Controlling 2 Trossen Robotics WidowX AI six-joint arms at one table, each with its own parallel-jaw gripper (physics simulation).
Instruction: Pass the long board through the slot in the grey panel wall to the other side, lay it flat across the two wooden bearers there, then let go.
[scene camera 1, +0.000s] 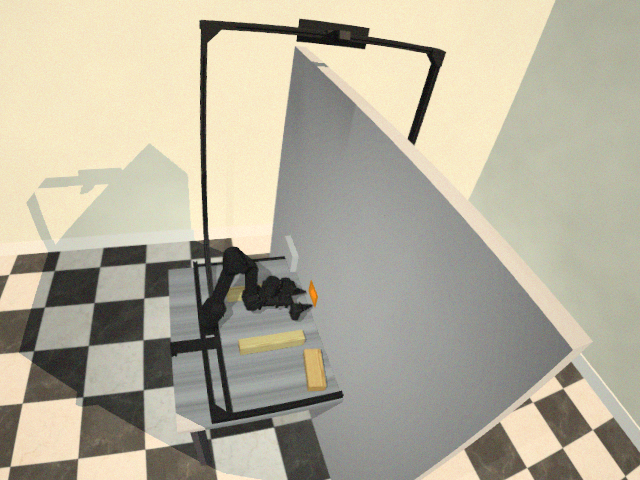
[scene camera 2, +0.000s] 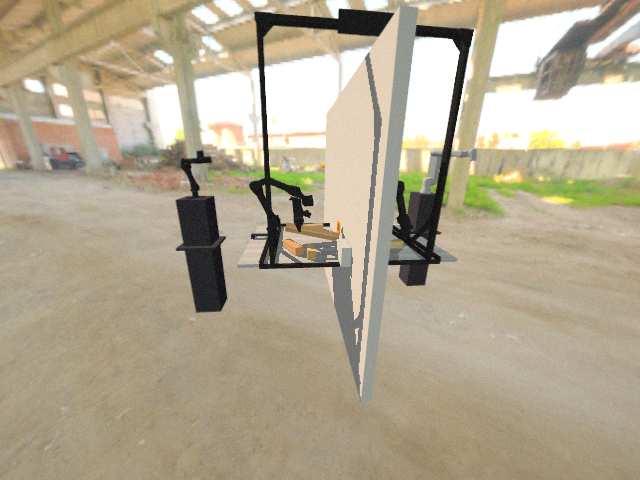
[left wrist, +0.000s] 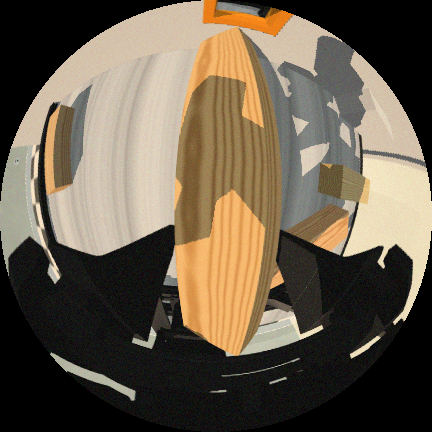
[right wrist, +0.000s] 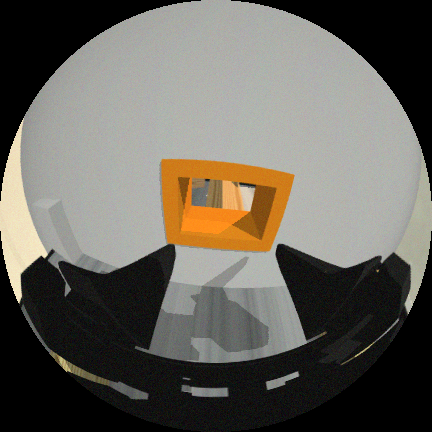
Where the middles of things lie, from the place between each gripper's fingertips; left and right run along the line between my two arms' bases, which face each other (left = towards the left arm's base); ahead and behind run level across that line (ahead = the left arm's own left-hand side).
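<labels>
Orange-framed slot (right wrist: 186, 224): 280 mm to the right of my left hand, 10 mm behind it, 20 mm above it.
Relative to the orange-framed slot, my right gripper is 20 mm below and 40 mm to the right.
</labels>
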